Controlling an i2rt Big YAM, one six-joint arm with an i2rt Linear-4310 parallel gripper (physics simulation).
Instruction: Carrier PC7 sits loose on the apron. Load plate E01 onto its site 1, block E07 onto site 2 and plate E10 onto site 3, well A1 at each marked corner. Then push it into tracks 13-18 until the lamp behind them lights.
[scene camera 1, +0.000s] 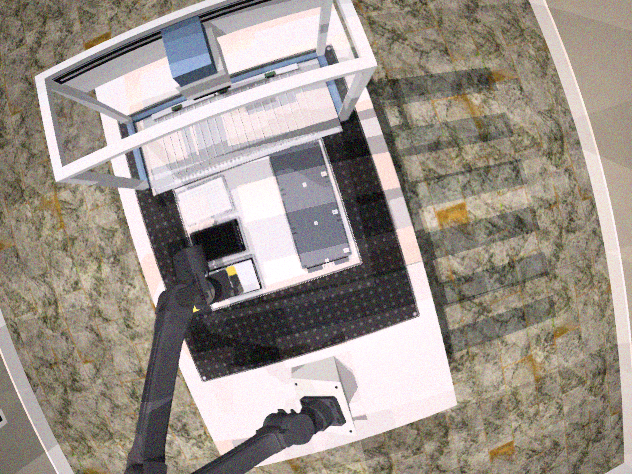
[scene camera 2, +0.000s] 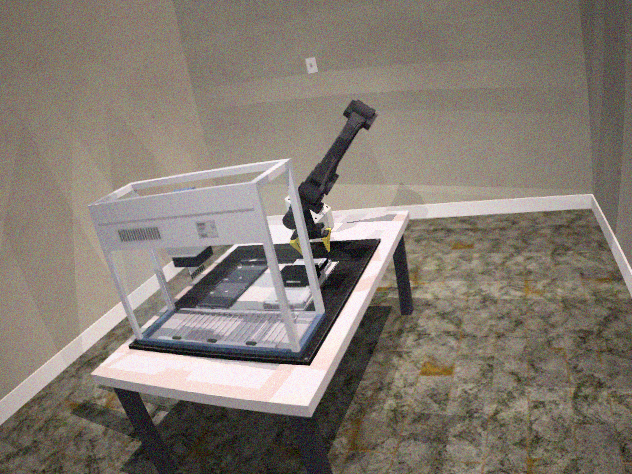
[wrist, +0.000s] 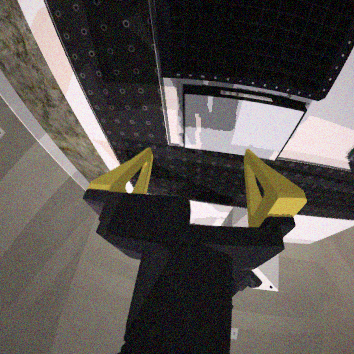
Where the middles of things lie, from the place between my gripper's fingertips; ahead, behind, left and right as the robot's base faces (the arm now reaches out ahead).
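The grey carrier (scene camera 1: 307, 194) is there for me to see, and counting from my hand it's 300 mm to the right, 110 mm ahead and 50 mm below.
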